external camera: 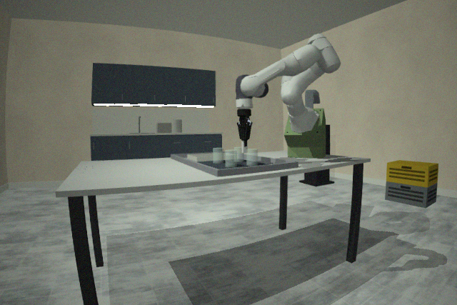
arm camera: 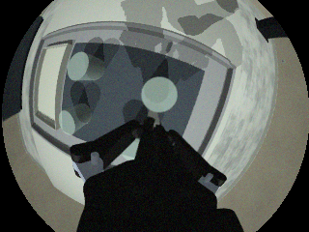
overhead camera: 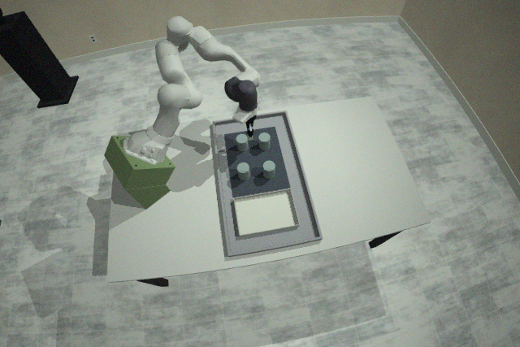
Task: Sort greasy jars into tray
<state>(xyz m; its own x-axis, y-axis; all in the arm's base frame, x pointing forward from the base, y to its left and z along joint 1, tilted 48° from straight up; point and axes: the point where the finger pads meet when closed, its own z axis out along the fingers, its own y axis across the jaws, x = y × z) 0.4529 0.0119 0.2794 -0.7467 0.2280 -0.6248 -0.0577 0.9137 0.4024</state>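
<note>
My hand is 2 cm short of the dark drying mat, 9 cm to the left of it and 11 cm above it. Round my hand: white tray 4 cm ahead, 41 cm to the right, 10 cm below; then grey steel surround 4 cm ahead, 20 cm to the right, 11 cm below.
</note>
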